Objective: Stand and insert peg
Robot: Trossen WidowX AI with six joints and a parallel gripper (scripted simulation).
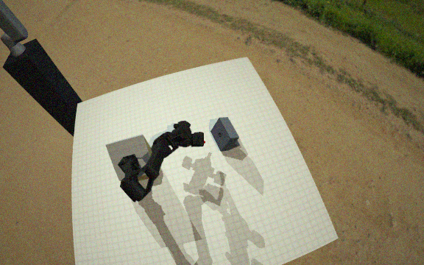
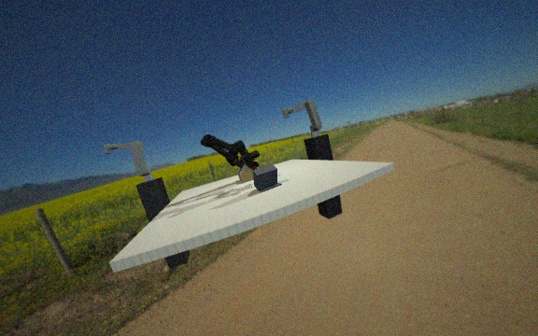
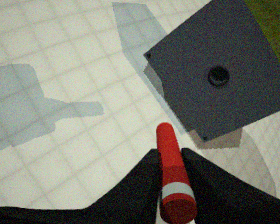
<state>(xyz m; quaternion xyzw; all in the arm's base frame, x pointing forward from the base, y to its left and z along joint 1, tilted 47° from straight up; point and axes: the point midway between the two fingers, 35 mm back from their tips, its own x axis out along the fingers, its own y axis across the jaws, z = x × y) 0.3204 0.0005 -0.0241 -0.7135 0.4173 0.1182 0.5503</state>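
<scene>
My gripper tip is 140 mm short of the sloped panel block, 30 mm above it and 20 mm to the right of it. From my gripper tip the other things lie so: red peg (10 mm behind, 10 mm above).
</scene>
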